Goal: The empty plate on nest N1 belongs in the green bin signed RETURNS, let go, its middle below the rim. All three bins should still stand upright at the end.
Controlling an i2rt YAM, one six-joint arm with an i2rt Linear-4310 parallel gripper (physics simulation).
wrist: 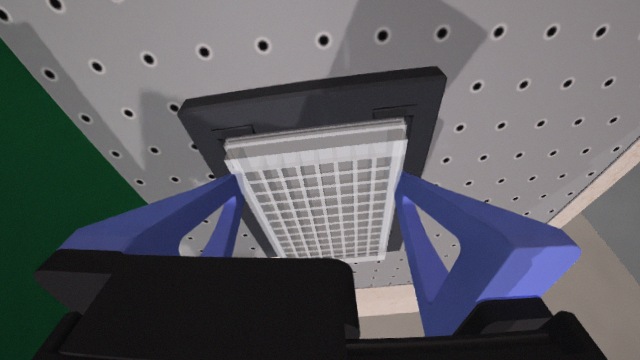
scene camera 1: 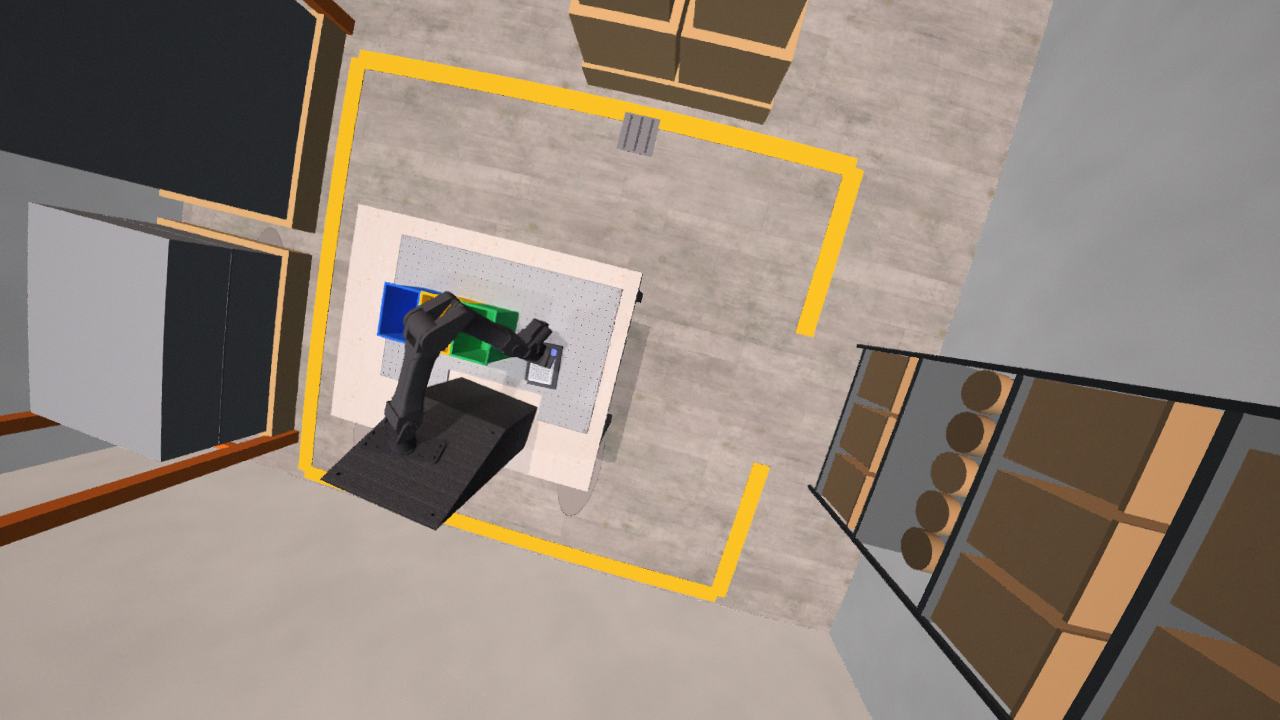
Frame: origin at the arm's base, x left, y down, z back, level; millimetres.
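Seen in the pictures: gripper, between the fingertips: (wrist: 319,180) (scene camera 1: 543,355); arm's base, origin of its link: (scene camera 1: 404,446).
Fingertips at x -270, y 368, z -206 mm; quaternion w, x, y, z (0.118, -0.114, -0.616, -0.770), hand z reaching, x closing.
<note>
Pixels of each thing's top centre, then the offset from my fingertips to it. "pt": a spot on its surface instead. Level surfaces: height alone.
- clear plate, centre of its top: (wrist: 327,224) (scene camera 1: 541,365) dx +7, dy -6, dz +35 mm
- dark nest, centre of its top: (wrist: 326,209) (scene camera 1: 542,365) dx +6, dy +6, dz +34 mm
- green bin, centre of its top: (scene camera 1: 472,333) dx +170, dy -159, dz -90 mm
- blue bin, centre of its top: (scene camera 1: 398,313) dx +422, dy -159, dz -158 mm
- yellow bin, a spot on its surface: (scene camera 1: 429,295) pt dx +307, dy -160, dz -213 mm
- perforated board, height of its surface: dy +21 mm
- pale table, height of its surface: dy +34 mm
The clear plate (scene camera 1: 541,370) (wrist: 320,200), with a grid of wells, lies level at the dark nest (scene camera 1: 557,372) (wrist: 310,104). Whether it is raised off the nest cannot be told. My gripper (scene camera 1: 547,355) (wrist: 319,180) is shut on the plate, with one blue finger against each long side, near the end by the nest's wider visible rim. The green bin (scene camera 1: 471,348) (wrist: 55,200) stands upright beside the nest, left of it in both views. The arm covers part of it. Its sign and the nest's label cannot be read.
A blue bin (scene camera 1: 400,313) and a yellow bin (scene camera 1: 429,295) stand upright in a row left of the green bin. The yellow one is mostly hidden under the arm. The perforated board (scene camera 1: 572,304) (wrist: 525,60) lies on the pale table (scene camera 1: 358,376).
</note>
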